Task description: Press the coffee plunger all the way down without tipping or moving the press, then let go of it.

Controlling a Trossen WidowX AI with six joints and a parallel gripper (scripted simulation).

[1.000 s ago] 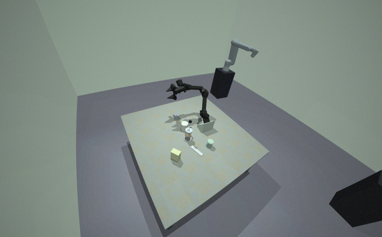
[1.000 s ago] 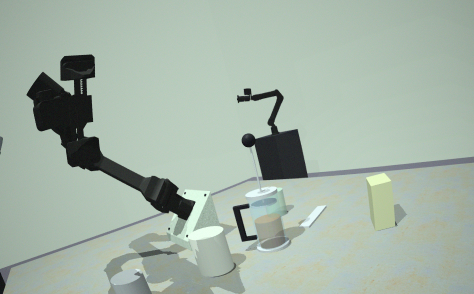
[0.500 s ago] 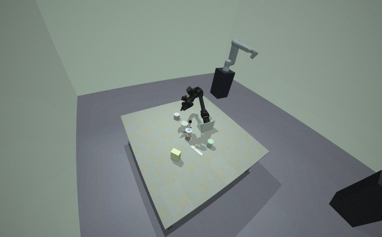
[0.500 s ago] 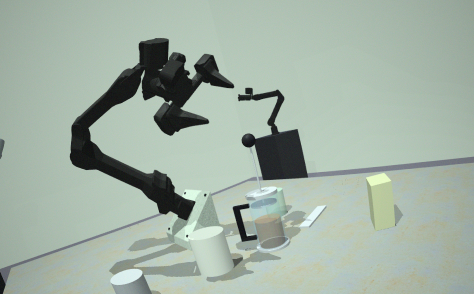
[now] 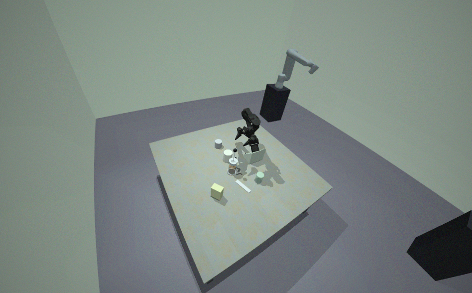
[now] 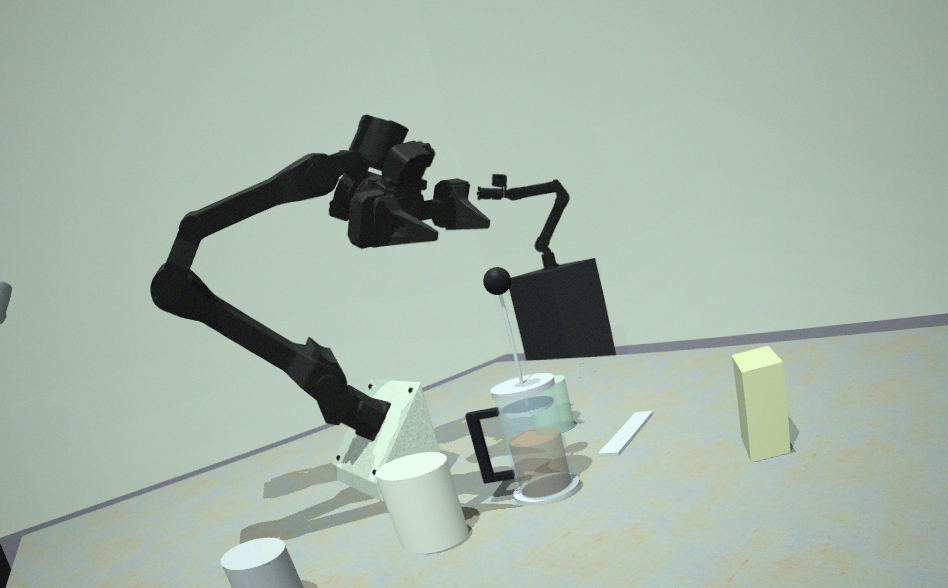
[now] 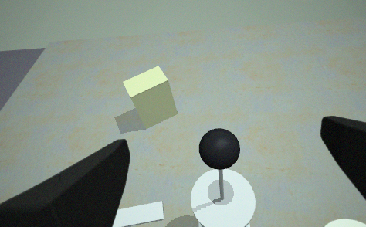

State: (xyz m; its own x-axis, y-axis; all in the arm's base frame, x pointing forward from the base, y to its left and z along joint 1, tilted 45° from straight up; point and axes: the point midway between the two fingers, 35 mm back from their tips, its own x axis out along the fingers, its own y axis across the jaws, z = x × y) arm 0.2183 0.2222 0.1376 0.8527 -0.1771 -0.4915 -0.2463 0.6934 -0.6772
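My gripper tip is now 200 mm above the coffee press, 20 mm short of it and 10 mm to the left of it. From my gripper tip the other things lie so: pale green cylinder (290 mm below, 180 mm to the left, 150 mm behind); white cylinder (280 mm below, 140 mm to the right); pale yellow block (270 mm below, 240 mm ahead, 180 mm to the left).
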